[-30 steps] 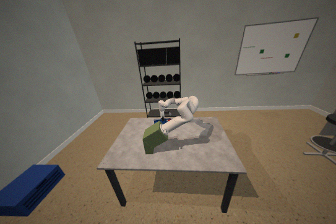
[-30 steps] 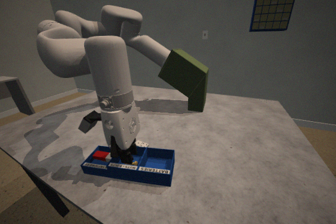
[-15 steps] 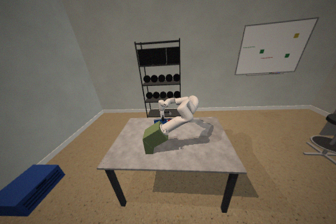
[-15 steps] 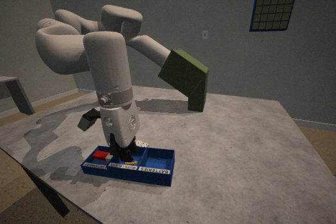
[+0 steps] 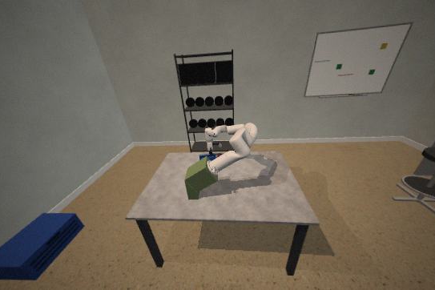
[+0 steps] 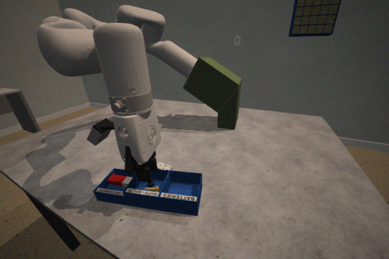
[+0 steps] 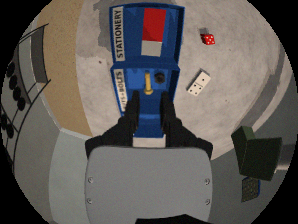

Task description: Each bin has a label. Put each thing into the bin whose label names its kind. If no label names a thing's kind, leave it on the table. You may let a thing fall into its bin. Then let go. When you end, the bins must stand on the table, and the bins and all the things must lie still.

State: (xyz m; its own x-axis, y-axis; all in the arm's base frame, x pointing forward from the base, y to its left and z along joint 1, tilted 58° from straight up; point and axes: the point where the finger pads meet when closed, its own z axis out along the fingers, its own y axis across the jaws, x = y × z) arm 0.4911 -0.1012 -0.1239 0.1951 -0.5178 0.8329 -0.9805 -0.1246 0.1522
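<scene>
The blue bin lies 5 cm below my hand and 1 cm ahead of it. Round my hand: black nut (6 cm below, 1 cm to the right, 1 cm behind); then brass bolt (6 cm below, 1 cm to the left); then red-and-white eraser (8 cm to the right, 5 cm below, 2 cm ahead).
</scene>
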